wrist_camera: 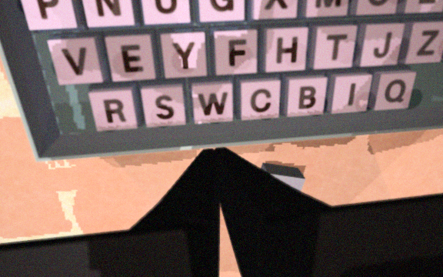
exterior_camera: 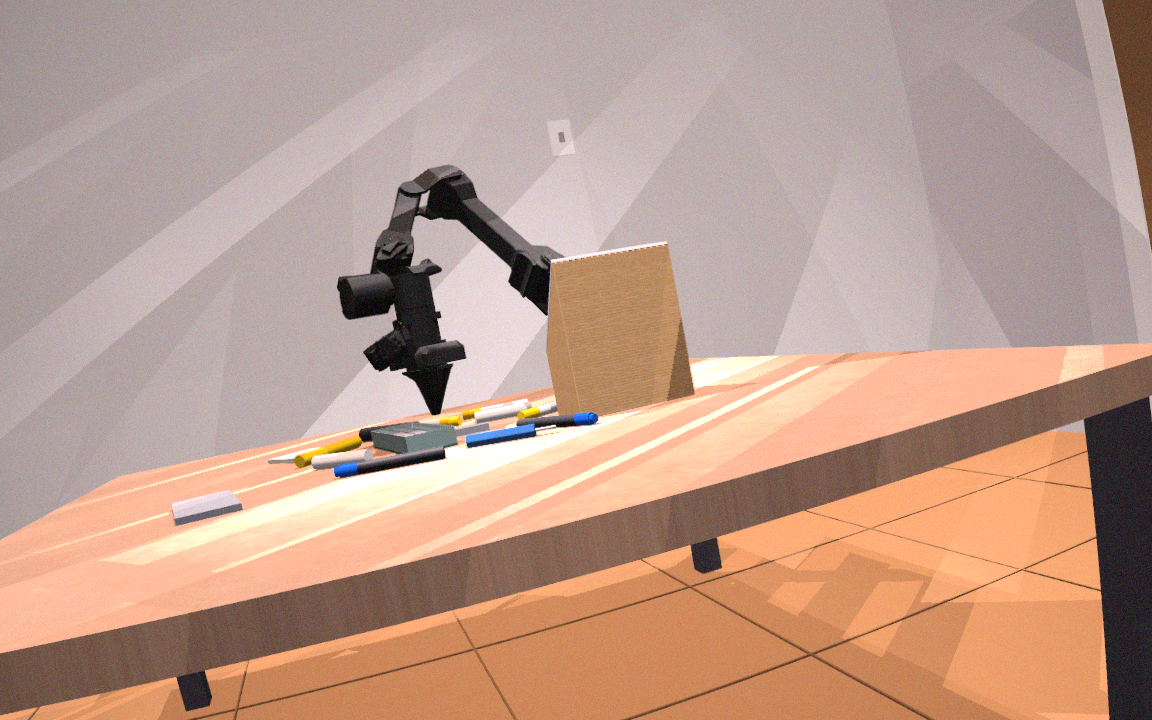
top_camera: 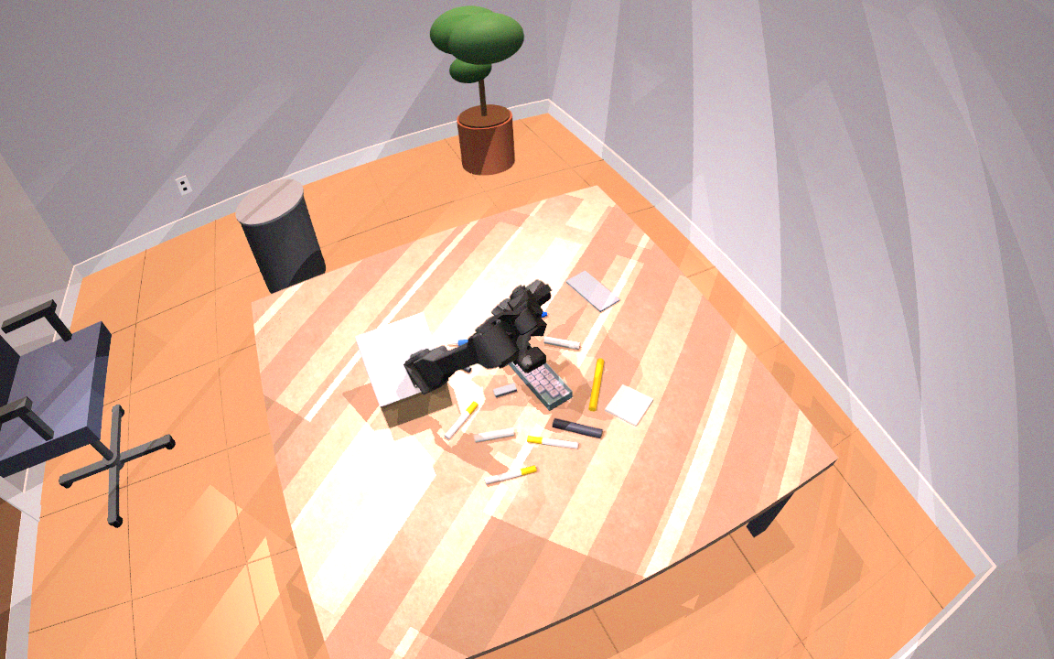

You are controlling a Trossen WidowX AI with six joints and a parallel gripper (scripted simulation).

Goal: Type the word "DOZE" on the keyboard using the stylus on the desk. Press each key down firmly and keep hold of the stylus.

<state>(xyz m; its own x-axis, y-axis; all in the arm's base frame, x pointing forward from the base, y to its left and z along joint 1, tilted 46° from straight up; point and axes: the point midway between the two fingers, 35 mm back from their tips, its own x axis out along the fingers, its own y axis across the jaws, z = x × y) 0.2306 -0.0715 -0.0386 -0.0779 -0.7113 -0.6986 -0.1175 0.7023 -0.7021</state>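
The blue stylus lies 160 mm to the left of my gripper tip, 80 mm behind it and 30 mm below it. Round my gripper tip: dark pen: 230 mm to the right, 40 mm ahead, 30 mm below; yellow marker: 150 mm ahead, 140 mm to the right, 30 mm below; white note: 230 mm to the right, 190 mm ahead, 40 mm below.
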